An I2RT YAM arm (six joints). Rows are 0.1 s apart.
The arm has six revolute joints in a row. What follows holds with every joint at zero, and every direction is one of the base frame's. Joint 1 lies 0.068 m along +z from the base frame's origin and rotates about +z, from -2.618 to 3.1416 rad. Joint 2 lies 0.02 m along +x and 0.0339 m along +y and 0.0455 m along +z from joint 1 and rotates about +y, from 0 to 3.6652 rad. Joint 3 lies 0.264 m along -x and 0.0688 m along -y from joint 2 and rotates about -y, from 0 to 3.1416 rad. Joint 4 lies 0.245 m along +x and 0.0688 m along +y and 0.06 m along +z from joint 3 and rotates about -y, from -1.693 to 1.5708 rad. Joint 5 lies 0.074 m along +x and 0.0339 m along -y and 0.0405 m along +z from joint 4 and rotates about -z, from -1.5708 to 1.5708 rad. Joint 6 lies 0.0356 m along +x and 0.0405 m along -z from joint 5 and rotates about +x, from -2.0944 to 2.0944 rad. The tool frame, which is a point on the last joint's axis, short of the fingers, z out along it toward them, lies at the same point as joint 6; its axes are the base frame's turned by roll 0, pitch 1.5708 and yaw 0 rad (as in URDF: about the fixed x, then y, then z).
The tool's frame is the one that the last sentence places.
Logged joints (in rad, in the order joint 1, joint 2, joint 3, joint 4, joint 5, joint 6), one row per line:
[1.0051, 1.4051, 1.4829, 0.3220, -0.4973, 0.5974]
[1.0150, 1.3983, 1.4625, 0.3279, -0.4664, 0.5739]
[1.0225, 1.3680, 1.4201, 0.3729, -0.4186, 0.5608]
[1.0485, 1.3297, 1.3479, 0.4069, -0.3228, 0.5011]
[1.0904, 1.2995, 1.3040, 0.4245, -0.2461, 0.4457]
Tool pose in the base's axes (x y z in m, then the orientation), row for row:
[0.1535, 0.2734, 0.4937, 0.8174, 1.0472, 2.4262]
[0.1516, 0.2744, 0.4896, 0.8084, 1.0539, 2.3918]
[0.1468, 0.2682, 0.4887, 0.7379, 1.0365, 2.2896]
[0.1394, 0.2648, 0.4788, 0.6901, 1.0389, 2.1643]
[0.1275, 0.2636, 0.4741, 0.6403, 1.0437, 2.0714]
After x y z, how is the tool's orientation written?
As angles about the fixed x, y, z axes (roll, pitch, yaw), in radians.
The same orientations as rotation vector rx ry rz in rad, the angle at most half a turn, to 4 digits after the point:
[-0.7598, 1.1867, 1.6578]
[-0.7477, 1.1874, 1.6310]
[-0.7052, 1.1529, 1.6076]
[-0.6551, 1.1416, 1.5327]
[-0.6329, 1.1245, 1.4833]

